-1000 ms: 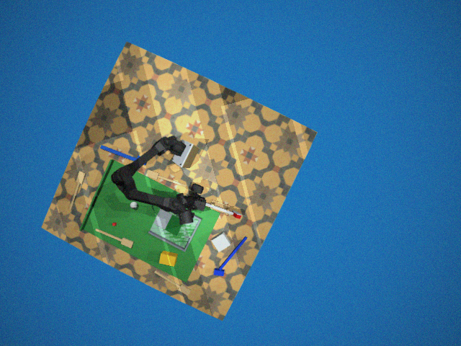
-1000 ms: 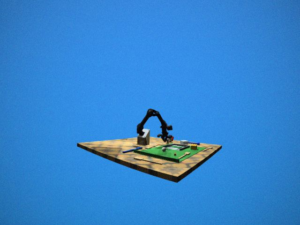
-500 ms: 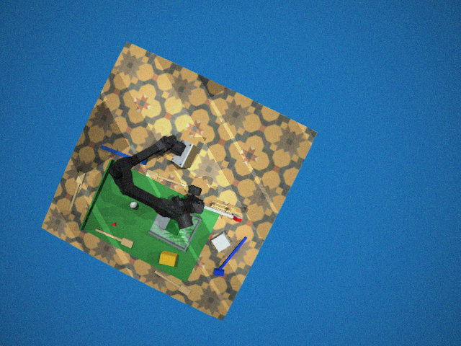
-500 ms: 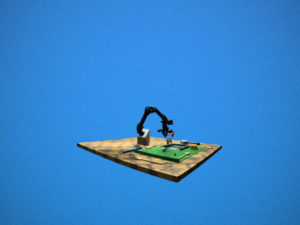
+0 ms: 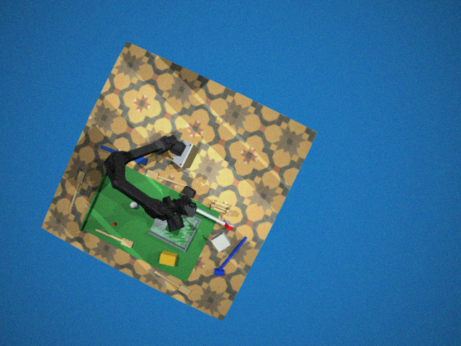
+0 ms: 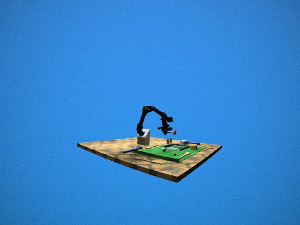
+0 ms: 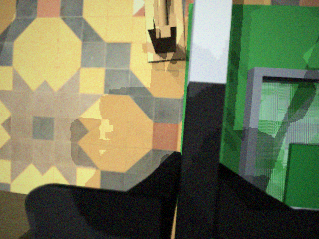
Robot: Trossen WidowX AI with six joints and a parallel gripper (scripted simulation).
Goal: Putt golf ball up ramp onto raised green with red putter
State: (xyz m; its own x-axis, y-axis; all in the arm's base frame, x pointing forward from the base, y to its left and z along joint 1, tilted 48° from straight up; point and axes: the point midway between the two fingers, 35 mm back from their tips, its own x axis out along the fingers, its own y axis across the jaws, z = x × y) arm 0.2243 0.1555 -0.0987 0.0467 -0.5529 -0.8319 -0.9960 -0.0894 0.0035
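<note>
Now: the red putter 10 mm behind my gripper tip, 110 mm to the left of it and 20 mm above it. The rest, counted from my gripper tip: small wooden rack 50 mm behind, 150 mm to the left, 100 mm below; white block 120 mm ahead, 260 mm to the left, 110 mm below; green mat 250 mm ahead, 170 mm to the right, 130 mm below.
</note>
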